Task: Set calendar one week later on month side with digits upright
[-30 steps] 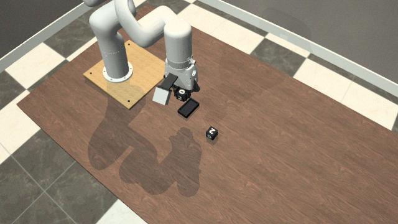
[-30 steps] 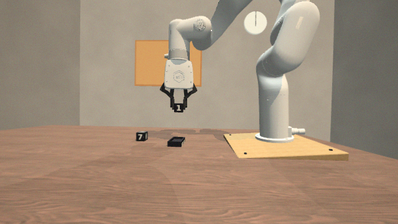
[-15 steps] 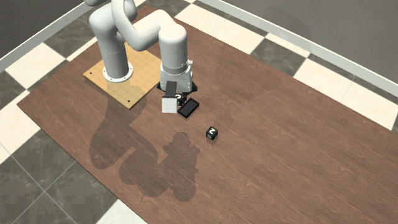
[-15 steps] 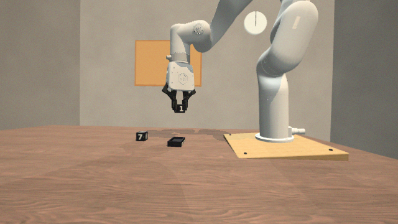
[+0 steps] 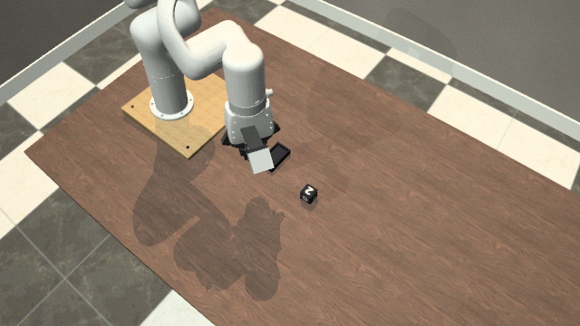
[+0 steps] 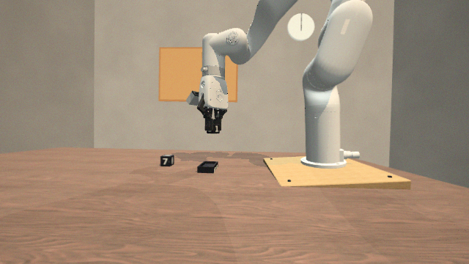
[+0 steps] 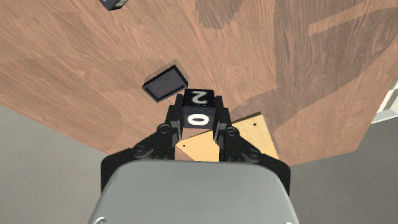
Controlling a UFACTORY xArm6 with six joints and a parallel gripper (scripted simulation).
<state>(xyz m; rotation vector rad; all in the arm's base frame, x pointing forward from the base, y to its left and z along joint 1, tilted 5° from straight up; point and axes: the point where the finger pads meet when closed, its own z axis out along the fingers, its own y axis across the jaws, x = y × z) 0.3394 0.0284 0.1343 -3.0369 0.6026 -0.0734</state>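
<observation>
My gripper is now 120 mm above the black tray, 70 mm to the right of it and 20 mm past it. The rest, counted from my hand: black cube 10 mm below.
</observation>
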